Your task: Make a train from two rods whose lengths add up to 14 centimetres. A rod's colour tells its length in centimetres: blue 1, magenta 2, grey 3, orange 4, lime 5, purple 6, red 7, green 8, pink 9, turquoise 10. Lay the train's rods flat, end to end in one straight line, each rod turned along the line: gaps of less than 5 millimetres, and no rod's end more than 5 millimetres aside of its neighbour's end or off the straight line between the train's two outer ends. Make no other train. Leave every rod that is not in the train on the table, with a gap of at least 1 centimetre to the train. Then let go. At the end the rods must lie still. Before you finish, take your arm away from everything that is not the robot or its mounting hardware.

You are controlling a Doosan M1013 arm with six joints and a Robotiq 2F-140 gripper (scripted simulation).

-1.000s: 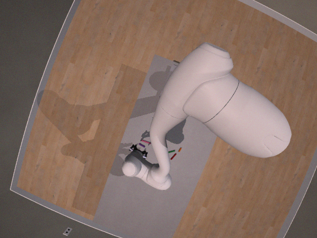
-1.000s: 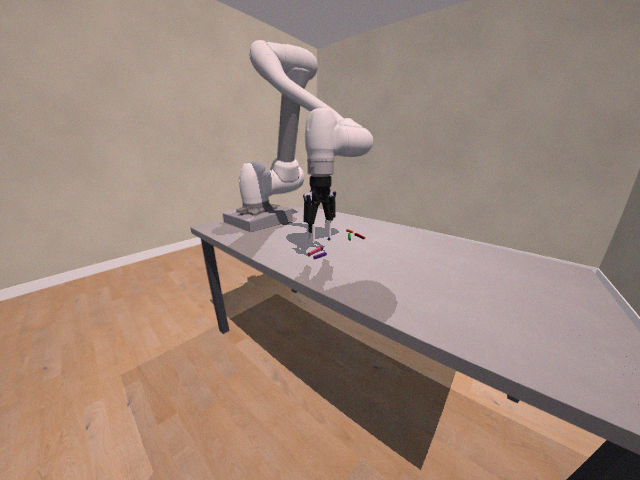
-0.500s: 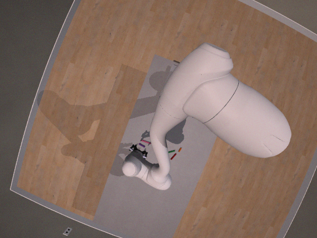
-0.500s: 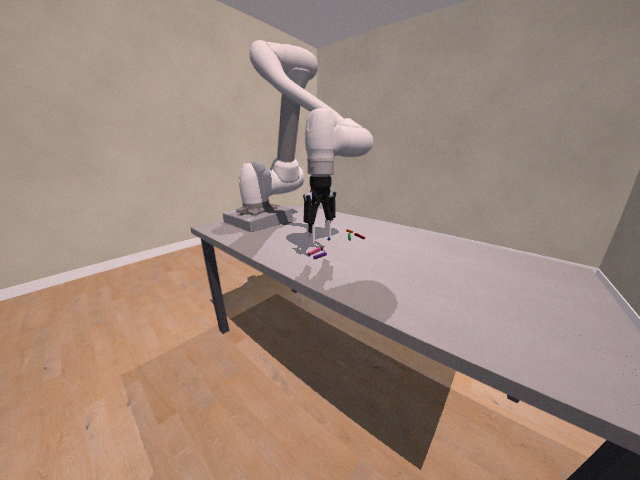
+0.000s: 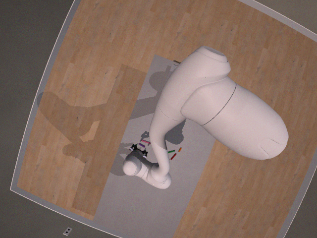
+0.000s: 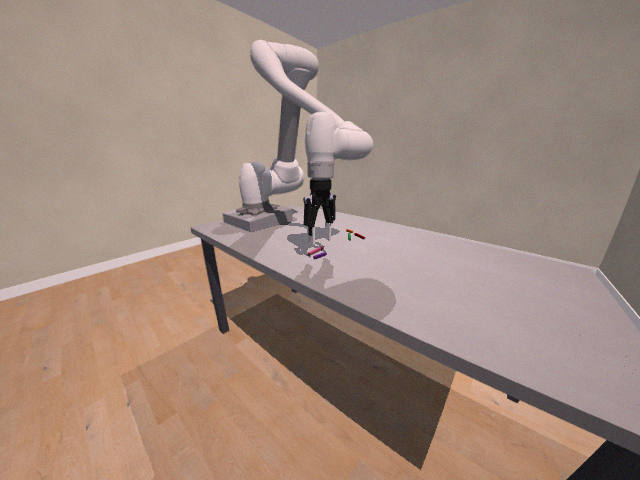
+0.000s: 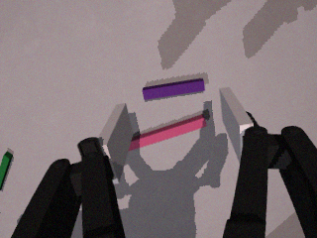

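The purple rod is 9 cm below my hand. Round my hand: pink rod (4 cm behind, 3 cm to the left, 9 cm below); then green rod (1 cm behind, 27 cm to the left, 9 cm below); then small blue rod (7 cm behind, 18 cm to the left, 9 cm below).
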